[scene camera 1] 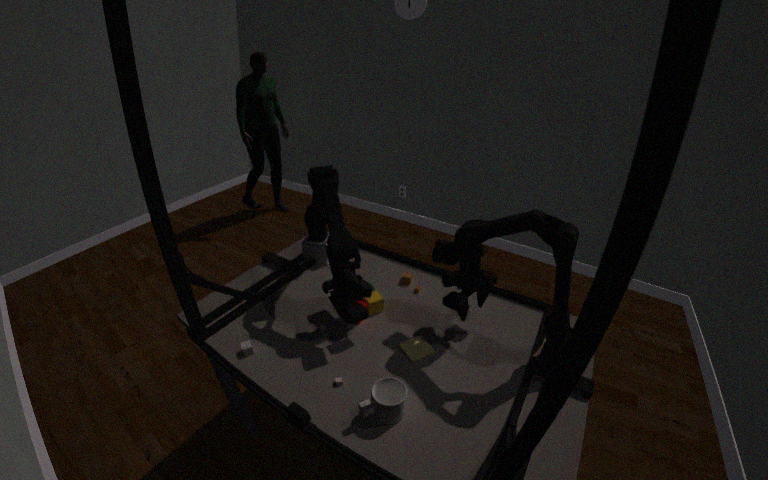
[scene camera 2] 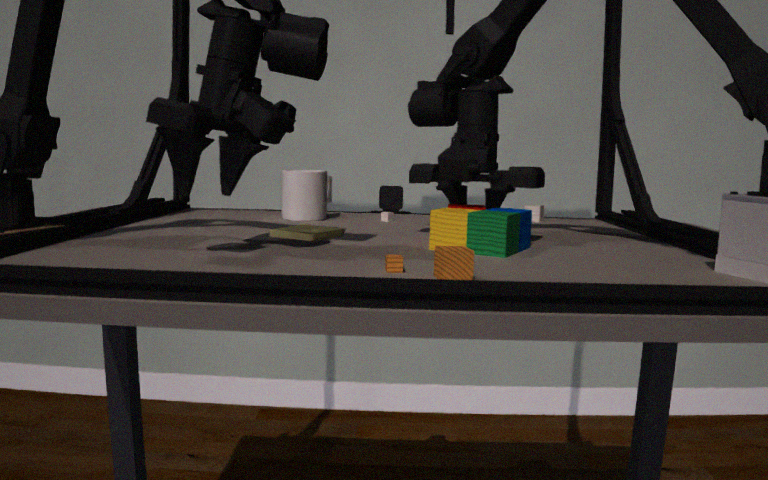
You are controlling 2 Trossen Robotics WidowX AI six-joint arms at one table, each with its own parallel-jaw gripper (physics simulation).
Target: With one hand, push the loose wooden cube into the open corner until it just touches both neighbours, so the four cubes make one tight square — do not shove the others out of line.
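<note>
A yellow cube [scene camera 1: 374, 304] [scene camera 2: 448, 229] and a green cube [scene camera 2: 491, 233] stand side by side with no visible gap in scene camera 2. A blue cube [scene camera 2: 525, 229] stands behind the green one at its right. A red cube [scene camera 1: 363, 303] [scene camera 2: 467, 206] shows as a thin strip behind the yellow one; whether it touches its neighbours is hidden. My left gripper [scene camera 1: 352, 313] [scene camera 2: 476, 201] points down just behind the cubes, its fingers partly open and empty, tips hidden behind them in scene camera 2. My right gripper [scene camera 1: 472, 310] [scene camera 2: 204, 195] is open and empty above the table, away from the cubes.
A flat olive block [scene camera 1: 417, 348] [scene camera 2: 306, 232] lies below and beside the right gripper. A white mug [scene camera 1: 389, 396] [scene camera 2: 304, 195], two small white blocks [scene camera 1: 338, 381] [scene camera 1: 245, 344] and two orange blocks [scene camera 2: 454, 262] [scene camera 2: 394, 263] stand around. A dark frame borders the table.
</note>
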